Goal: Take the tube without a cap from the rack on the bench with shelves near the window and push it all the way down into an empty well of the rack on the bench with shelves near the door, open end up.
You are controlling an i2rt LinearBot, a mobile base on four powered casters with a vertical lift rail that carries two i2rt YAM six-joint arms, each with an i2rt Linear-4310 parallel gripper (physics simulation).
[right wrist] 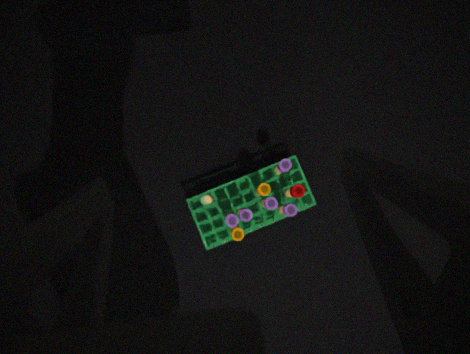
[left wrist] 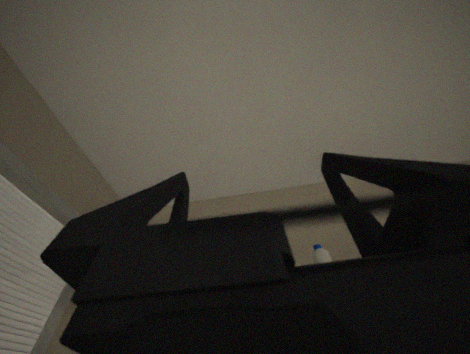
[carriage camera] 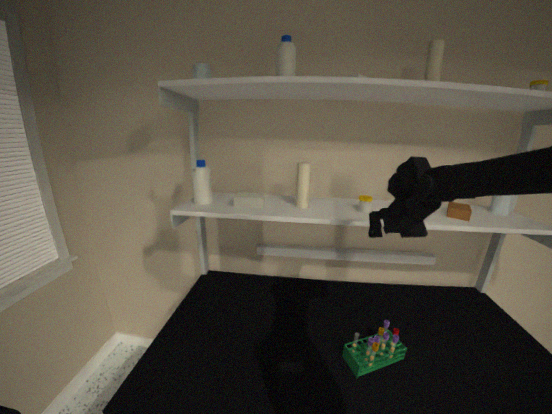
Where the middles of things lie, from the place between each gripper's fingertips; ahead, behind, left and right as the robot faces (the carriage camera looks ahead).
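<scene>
Left gripper: 72 cm above the green tube rack (carriage camera: pixel 355 360), 66 cm to the left of it, 48 cm short of it.
Counted from my right hand, the rack is 440 mm below, 40 mm to the right and 10 mm behind.
</scene>
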